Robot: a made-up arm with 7 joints. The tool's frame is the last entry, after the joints.
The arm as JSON. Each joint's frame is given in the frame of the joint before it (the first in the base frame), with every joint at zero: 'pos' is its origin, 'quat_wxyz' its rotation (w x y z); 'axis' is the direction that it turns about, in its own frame. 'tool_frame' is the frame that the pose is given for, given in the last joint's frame.
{
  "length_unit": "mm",
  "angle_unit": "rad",
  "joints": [
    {
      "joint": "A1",
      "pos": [
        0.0,
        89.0,
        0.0
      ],
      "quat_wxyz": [
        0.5,
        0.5,
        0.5,
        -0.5
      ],
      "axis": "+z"
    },
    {
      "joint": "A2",
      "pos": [
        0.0,
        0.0,
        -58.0
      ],
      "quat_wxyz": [
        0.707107,
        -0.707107,
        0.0,
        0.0
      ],
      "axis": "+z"
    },
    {
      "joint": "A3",
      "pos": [
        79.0,
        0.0,
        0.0
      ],
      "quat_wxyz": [
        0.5,
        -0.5,
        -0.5,
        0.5
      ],
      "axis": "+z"
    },
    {
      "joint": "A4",
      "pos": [
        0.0,
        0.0,
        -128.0
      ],
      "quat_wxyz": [
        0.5,
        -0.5,
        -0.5,
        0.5
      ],
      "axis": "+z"
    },
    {
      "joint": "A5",
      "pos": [
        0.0,
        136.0,
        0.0
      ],
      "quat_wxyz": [
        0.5,
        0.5,
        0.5,
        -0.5
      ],
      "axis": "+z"
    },
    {
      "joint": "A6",
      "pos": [
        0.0,
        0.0,
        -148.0
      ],
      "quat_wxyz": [
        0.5,
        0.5,
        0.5,
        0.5
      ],
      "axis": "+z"
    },
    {
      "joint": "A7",
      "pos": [
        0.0,
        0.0,
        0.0
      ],
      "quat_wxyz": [
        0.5,
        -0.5,
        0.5,
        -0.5
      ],
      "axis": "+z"
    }
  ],
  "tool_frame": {
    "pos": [
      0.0,
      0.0,
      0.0
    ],
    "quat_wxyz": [
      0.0,
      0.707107,
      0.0,
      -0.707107
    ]
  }
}
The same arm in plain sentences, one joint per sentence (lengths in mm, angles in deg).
The arm has seven revolute joints in a row. What follows holds with every joint at zero, and every direction is one of the base frame's.
Joint 1 is mounted 89 mm along +y from the base frame's origin and rotates about -y.
Joint 2 is mounted 58 mm along +y from joint 1 and rotates about +x.
Joint 3 is mounted 79 mm along -z from joint 2 and rotates about +z.
Joint 4 is mounted 128 mm along -z from joint 3 and rotates about -y.
Joint 5 is mounted 136 mm along -z from joint 4 and rotates about +z.
Joint 6 is mounted 148 mm along -z from joint 5 and rotates about +y.
Joint 7 is mounted at the same point as joint 6 and rotates about -x.
The tool frame, which is the frame that the pose is given for, is mounted at the same point as joint 7; its axes are parallel to the base frame's.

